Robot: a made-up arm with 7 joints.
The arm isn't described. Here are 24 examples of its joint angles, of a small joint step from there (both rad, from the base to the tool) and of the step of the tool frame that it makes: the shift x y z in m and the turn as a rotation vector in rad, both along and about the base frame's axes.
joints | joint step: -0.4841 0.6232 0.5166 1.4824 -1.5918 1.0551 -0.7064 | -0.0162 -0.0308 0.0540 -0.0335 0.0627 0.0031 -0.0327
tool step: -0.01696 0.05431 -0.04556 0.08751 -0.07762 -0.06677
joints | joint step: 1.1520 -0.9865 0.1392 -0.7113 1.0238 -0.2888 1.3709 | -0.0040 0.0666 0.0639 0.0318 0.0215 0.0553 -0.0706
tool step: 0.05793 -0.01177 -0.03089 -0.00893 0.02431 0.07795
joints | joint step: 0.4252 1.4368 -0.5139 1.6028 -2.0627 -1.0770 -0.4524 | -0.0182 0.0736 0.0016 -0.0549 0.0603 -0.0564 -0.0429
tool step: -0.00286 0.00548 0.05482 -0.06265 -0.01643 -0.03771
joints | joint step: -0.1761 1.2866 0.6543 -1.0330 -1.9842 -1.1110 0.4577 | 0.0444 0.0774 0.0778 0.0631 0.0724 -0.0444 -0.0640
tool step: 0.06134 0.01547 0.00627 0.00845 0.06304 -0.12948
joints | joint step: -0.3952 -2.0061 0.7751 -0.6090 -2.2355 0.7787 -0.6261 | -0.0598 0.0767 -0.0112 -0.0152 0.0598 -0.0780 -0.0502
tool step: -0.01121 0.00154 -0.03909 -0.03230 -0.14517 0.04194
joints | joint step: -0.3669 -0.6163 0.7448 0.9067 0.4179 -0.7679 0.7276 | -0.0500 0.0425 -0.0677 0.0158 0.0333 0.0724 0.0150
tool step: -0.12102 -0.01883 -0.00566 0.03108 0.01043 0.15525
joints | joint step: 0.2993 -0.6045 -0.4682 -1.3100 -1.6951 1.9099 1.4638 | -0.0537 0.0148 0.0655 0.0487 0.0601 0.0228 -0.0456
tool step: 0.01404 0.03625 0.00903 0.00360 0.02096 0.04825
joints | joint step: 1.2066 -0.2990 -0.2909 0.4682 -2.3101 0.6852 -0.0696 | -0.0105 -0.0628 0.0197 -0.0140 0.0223 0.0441 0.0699
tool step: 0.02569 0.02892 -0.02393 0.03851 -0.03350 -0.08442
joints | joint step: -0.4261 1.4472 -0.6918 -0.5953 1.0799 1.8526 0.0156 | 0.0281 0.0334 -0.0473 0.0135 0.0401 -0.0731 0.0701
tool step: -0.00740 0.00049 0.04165 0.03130 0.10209 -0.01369
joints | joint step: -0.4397 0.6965 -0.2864 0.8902 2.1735 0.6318 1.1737 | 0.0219 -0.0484 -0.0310 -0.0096 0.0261 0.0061 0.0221
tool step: 0.01086 -0.00829 0.02932 0.06498 0.02561 0.00057
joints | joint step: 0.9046 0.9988 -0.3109 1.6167 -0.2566 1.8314 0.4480 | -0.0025 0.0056 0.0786 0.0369 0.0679 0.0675 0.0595
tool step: 0.06491 -0.01176 -0.05632 -0.02450 -0.01206 -0.20210
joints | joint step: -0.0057 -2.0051 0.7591 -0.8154 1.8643 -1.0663 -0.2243 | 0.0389 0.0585 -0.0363 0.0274 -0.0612 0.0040 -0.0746
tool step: -0.01421 0.03494 0.03706 -0.06584 -0.01957 -0.07458
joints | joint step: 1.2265 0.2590 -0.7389 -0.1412 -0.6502 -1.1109 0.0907 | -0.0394 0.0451 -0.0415 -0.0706 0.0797 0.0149 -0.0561
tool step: 0.01380 0.04783 0.00469 0.07929 -0.00474 0.12838
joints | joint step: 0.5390 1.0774 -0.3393 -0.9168 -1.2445 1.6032 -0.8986 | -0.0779 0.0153 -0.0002 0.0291 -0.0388 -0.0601 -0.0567
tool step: 0.01041 -0.01496 0.02072 -0.08371 -0.02006 0.11362
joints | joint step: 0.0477 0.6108 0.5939 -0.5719 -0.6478 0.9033 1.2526 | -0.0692 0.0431 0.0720 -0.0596 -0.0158 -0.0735 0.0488
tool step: 0.02211 -0.01699 0.04700 -0.16741 -0.04959 0.02101
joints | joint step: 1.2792 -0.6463 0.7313 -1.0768 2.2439 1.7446 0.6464 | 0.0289 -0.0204 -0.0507 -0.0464 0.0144 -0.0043 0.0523
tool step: -0.00692 0.01141 -0.01014 -0.10842 -0.02745 -0.02084
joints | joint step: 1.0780 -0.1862 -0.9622 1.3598 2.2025 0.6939 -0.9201 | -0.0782 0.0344 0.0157 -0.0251 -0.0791 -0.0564 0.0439
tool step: -0.02798 0.08334 0.01972 -0.13267 -0.04080 0.08958
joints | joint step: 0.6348 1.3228 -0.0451 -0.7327 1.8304 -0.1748 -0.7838 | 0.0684 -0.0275 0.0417 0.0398 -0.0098 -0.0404 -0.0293
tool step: 0.11008 0.01412 -0.01787 0.03366 -0.07009 -0.13067
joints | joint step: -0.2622 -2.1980 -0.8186 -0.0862 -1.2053 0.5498 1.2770 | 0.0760 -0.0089 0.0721 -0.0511 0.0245 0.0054 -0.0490
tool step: 0.05094 -0.01478 0.01600 0.08831 0.08341 -0.04394
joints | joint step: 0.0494 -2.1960 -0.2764 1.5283 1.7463 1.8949 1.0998 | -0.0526 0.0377 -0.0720 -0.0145 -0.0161 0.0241 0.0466
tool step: -0.03237 0.02174 0.00336 -0.00145 -0.01887 0.00064
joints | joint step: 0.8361 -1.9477 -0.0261 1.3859 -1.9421 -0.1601 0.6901 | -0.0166 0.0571 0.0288 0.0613 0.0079 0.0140 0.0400
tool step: -0.02570 0.02901 -0.02235 -0.06639 0.05640 0.06017
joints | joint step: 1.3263 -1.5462 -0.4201 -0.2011 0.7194 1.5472 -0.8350 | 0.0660 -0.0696 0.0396 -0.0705 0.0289 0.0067 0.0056
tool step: 0.00130 -0.02691 0.02650 0.05426 -0.10432 -0.11561
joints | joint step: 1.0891 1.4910 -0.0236 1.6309 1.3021 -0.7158 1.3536 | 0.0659 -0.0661 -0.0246 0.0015 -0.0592 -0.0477 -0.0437
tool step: 0.01828 0.06131 -0.00548 0.02699 -0.01417 -0.01606
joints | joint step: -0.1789 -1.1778 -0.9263 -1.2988 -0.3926 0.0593 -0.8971 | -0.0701 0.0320 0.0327 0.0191 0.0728 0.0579 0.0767
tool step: -0.07094 0.04120 -0.00010 -0.10618 0.02370 0.12497
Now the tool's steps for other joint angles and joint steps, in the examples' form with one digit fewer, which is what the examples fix.
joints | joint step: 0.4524 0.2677 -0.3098 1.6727 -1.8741 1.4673 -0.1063 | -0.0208 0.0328 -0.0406 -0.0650 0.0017 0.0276 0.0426
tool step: 0.0060 -0.0293 0.0018 -0.0704 -0.0073 0.0488
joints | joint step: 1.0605 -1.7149 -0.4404 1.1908 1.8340 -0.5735 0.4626 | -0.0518 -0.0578 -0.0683 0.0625 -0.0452 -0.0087 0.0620
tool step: -0.0422 0.0495 -0.0155 -0.1444 -0.0761 0.0258
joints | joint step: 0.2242 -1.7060 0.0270 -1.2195 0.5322 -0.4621 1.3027 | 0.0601 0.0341 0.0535 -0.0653 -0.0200 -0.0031 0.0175
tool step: 0.0432 -0.0255 -0.0196 -0.0095 0.1174 -0.1127
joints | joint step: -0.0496 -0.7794 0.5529 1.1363 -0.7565 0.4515 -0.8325 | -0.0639 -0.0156 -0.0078 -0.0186 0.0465 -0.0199 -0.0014
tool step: -0.0522 -0.0056 0.0239 0.0434 -0.0062 0.0256
